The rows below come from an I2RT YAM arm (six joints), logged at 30 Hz.
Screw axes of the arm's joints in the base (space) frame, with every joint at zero. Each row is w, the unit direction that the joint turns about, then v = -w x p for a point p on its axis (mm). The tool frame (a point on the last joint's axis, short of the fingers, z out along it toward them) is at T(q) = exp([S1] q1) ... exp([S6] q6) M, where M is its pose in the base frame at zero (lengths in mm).
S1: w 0 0 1 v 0.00 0.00 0.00
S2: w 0 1 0 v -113.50 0.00 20.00
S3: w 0 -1 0 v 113.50 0.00 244.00
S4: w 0 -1 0 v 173.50 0.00 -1.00
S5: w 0 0 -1 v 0.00 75.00 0.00
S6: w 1 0 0 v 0.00 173.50 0.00
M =
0 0 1 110.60
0 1 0 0.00
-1 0 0 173.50
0 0 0 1
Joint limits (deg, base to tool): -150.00..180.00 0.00..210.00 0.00..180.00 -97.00..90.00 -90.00..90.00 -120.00..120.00
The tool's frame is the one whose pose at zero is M.
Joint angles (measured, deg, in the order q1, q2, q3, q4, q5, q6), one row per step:
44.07, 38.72, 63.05, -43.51, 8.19, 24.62
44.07, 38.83, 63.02, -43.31, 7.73, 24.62
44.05, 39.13, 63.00, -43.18, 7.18, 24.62
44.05, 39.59, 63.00, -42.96, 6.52, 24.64
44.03, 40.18, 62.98, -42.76, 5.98, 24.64
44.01, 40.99, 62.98, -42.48, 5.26, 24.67
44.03, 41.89, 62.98, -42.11, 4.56, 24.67
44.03, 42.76, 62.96, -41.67, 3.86, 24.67
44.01, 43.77, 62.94, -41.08, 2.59, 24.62
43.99, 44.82, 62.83, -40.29, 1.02, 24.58
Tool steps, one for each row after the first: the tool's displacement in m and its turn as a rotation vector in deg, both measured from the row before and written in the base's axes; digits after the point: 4 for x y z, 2 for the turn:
0.0004, 0.0007, 0.0000, 0.15, 0.06, 0.43
0.0010, 0.0014, -0.0004, 0.00, 0.26, 0.50
0.0015, 0.0020, -0.0004, 0.01, 0.34, 0.62
0.0020, 0.0024, -0.0008, -0.15, 0.42, 0.49
0.0028, 0.0032, -0.0010, -0.17, 0.57, 0.65
0.0031, 0.0036, -0.0011, -0.19, 0.55, 0.67
0.0030, 0.0035, -0.0011, -0.13, 0.50, 0.65
0.0034, 0.0043, -0.0012, 0.00, 0.61, 1.18
0.0036, 0.0047, -0.0015, 0.14, 0.65, 1.45

